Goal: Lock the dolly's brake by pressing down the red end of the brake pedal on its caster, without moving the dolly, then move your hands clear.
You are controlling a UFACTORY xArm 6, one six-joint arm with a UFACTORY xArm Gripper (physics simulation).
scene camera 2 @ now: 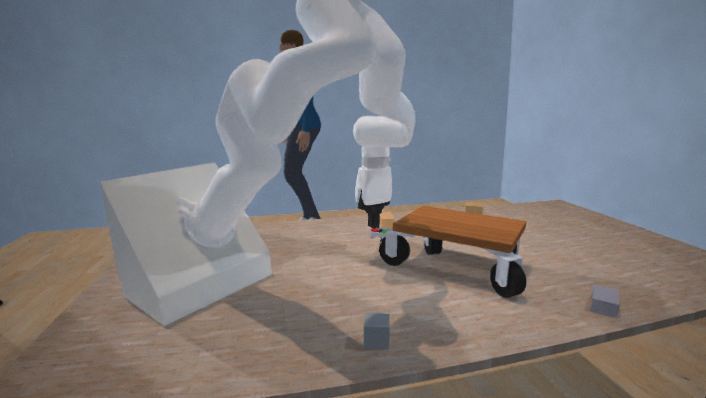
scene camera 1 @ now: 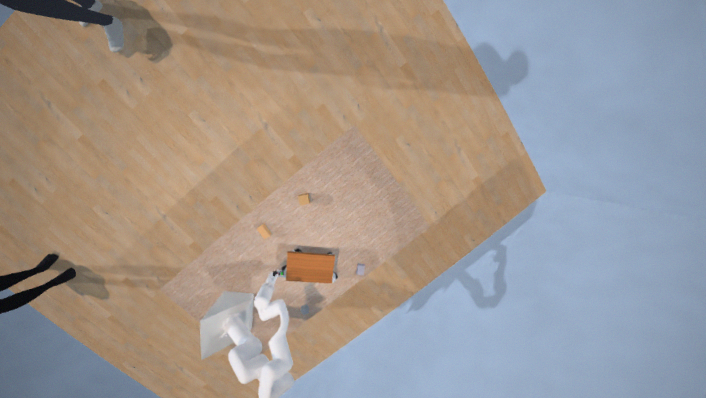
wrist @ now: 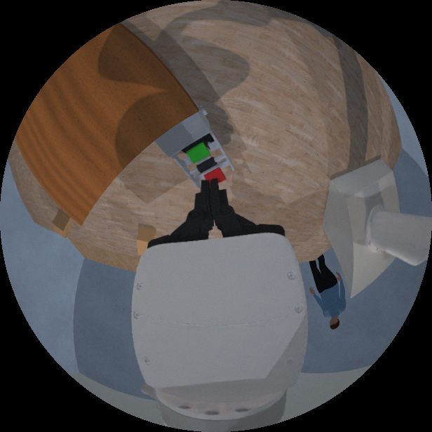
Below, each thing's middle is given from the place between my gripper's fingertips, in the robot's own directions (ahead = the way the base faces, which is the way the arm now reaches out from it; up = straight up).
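Labels:
The caster (scene camera 2: 390, 237) is 3 cm ahead of my hand, 6 cm to the right of it and 4 cm below it. Counting from my hand again, I find the dolly (scene camera 2: 497, 235) 16 cm to the right, 16 cm ahead and 3 cm below, while the lilac block (scene camera 2: 605, 300) is 36 cm ahead of my hand, 46 cm to the right of it and 8 cm below it.

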